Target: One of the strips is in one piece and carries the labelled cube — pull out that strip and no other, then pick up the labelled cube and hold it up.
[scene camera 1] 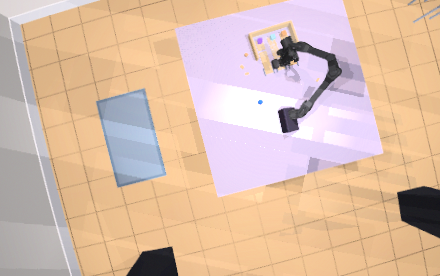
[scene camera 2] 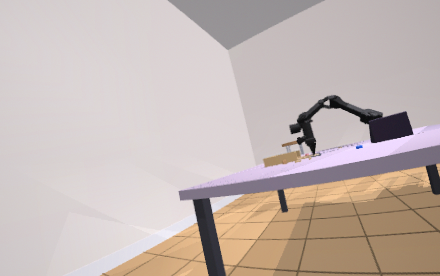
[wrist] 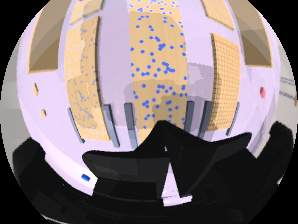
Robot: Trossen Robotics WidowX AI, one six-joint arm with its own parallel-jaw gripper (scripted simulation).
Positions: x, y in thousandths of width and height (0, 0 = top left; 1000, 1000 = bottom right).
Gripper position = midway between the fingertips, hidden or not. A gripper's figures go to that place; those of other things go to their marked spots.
Scene:
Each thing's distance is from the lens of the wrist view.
my gripper (wrist: 542, 551): 0.10 m
strip (wrist: 529, 190): 0.09 m

